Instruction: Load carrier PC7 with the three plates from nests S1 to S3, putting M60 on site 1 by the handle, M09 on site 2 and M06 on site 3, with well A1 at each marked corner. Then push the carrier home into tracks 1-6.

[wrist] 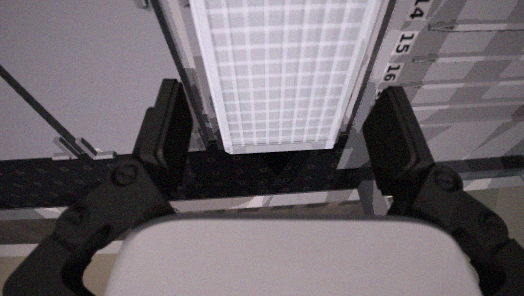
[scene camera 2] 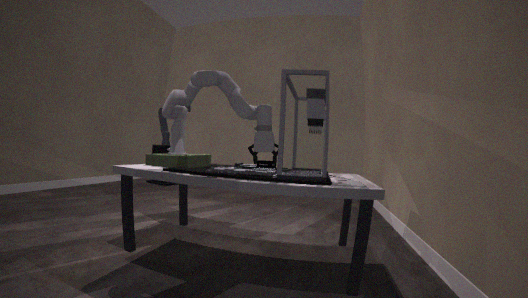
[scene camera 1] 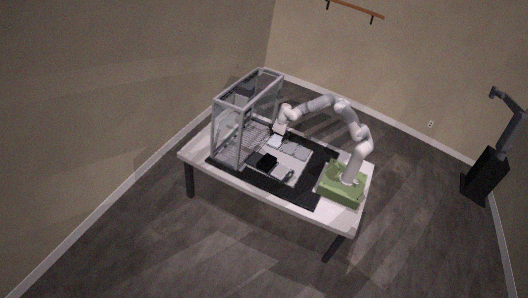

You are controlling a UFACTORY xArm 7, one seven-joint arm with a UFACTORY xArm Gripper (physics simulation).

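Places are measured from the arm's base along level axes (x ahead, y left, z up), in centimetres.
Pixels of known places: gripper, between the fingertips: (wrist: pixel 281 103) (scene camera 2: pixel 264 163) (scene camera 1: pixel 276 138); arm's base, origin of its link: (scene camera 2: pixel 177 154) (scene camera 1: pixel 346 179).
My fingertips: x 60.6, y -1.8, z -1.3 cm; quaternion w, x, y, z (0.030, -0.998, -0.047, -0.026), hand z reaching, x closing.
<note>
Ahead of a thing's pixels: the offset from my fingertips to its top centre. "pt": to the spot under its first point. Level surfaces: height alone.
A white plate with a grid of wells {pt dx +0.2, dy +0.8, dz -2.4 cm} (wrist: pixel 282 60) (scene camera 1: pixel 274 142) lies at the end of the row of flat grey places nearest the frame. My gripper (wrist: pixel 281 103) (scene camera 2: pixel 265 163) is open, low over the deck, with one finger on each side of the plate and apart from it in the wrist view. Two flat grey pieces, one {dx -10.3, dy -2.9, dz -3.1 cm} (scene camera 1: pixel 288 147) beside the plate and one {dx -20.8, dy -4.5, dz -3.1 cm} (scene camera 1: pixel 302 153) farther along, are too small to identify. Across the pale board lie a black block {dx -8.9, dy +24.1, dz +0.7 cm} (scene camera 1: pixel 266 161) and a light flat piece {dx -19.5, dy +23.1, dz -1.9 cm} (scene camera 1: pixel 280 172) with a dark part at its end. Plate names and A1 corners cannot be read.
A tall grey frame (scene camera 1: pixel 240 137) (scene camera 2: pixel 282 122) stands close to the gripper, with a pipetting head (scene camera 2: pixel 316 107) inside. Track labels 14, 15 and 16 {pt dx +8.5, dy -1.1, dz -4.9 cm} (wrist: pixel 391 73) show right of the plate. A black perforated mat {dz -4.9 cm} (scene camera 1: pixel 305 200) and the green robot base (scene camera 1: pixel 337 191) (scene camera 2: pixel 178 160) are on the table {dz -6.2 cm} (scene camera 1: pixel 345 223).
</note>
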